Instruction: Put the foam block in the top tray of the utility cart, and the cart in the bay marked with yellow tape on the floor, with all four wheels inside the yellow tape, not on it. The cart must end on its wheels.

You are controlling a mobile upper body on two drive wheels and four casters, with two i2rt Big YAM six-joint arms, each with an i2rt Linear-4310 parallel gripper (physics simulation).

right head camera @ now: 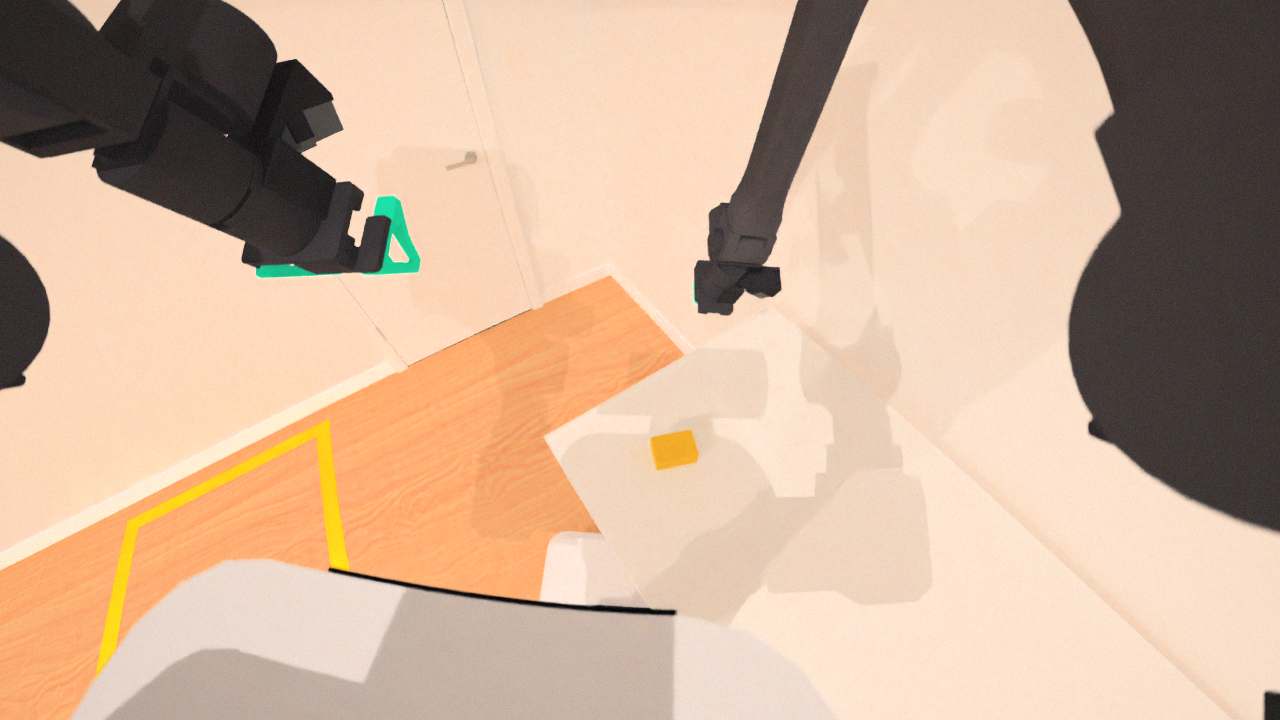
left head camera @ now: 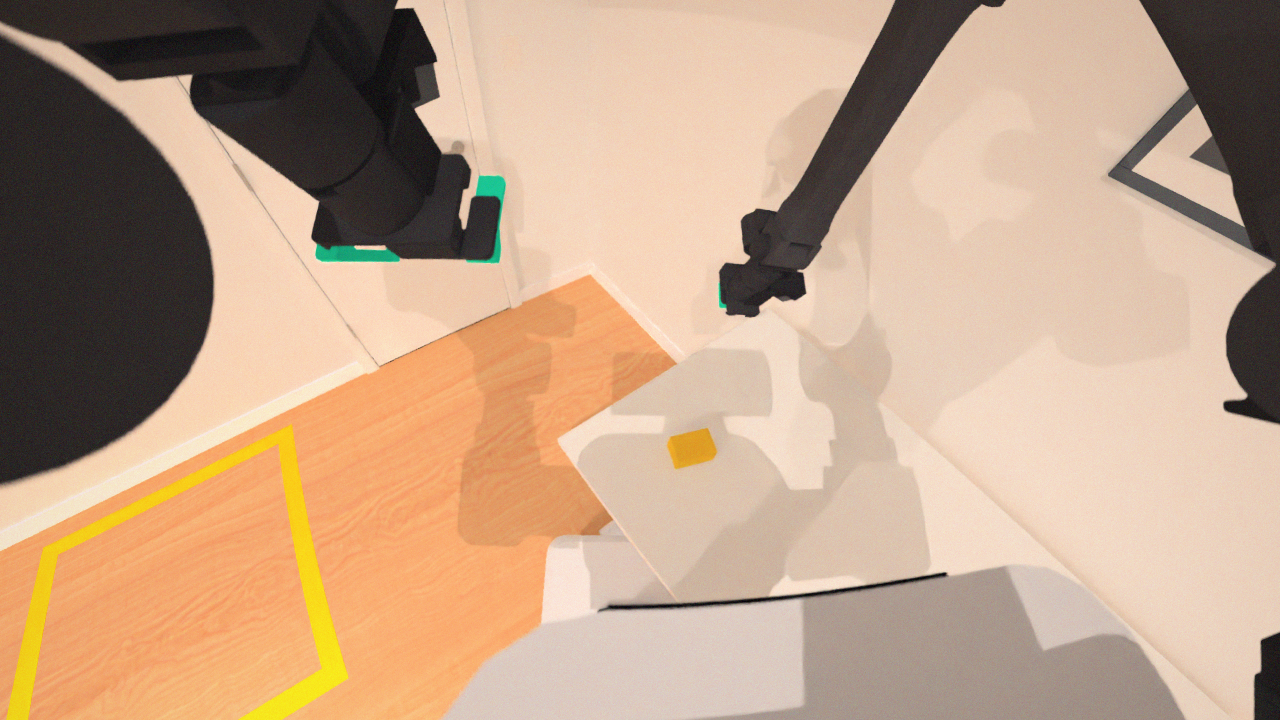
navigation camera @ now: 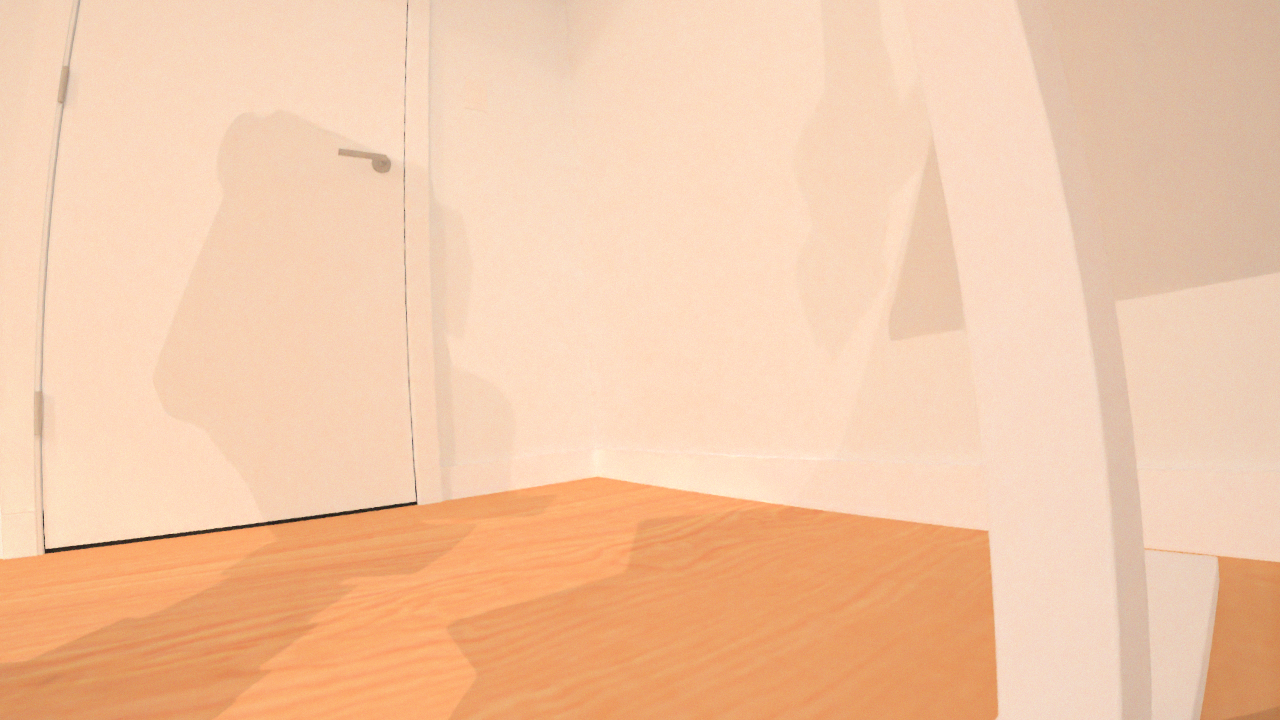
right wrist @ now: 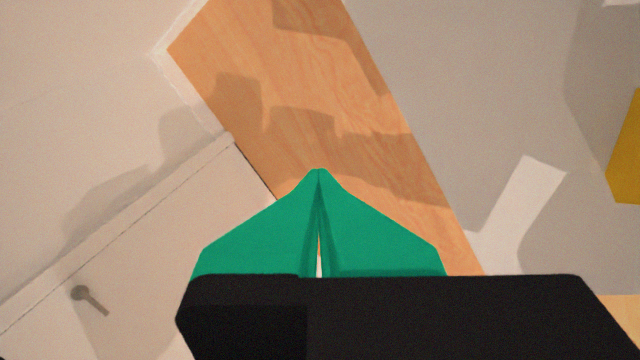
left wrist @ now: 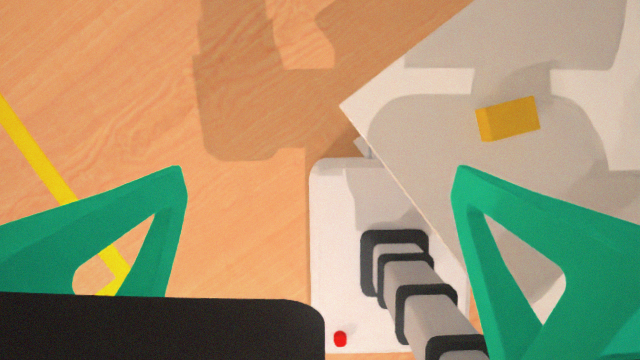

Observation:
In view: the left gripper (left head camera: 447, 255), the right gripper (left head camera: 722, 306), a yellow foam block (right head camera: 675, 449) and a white door (navigation camera: 223, 320).
The yellow foam block also shows in the left head camera view (left head camera: 691, 448) and in the left wrist view (left wrist: 519, 116). The left gripper also shows in the right head camera view (right head camera: 378, 266) and in the left wrist view (left wrist: 319, 180). The right gripper also shows in the right head camera view (right head camera: 702, 305) and in the right wrist view (right wrist: 318, 181). The navigation camera view does not show the yellow foam block: it is out of frame.

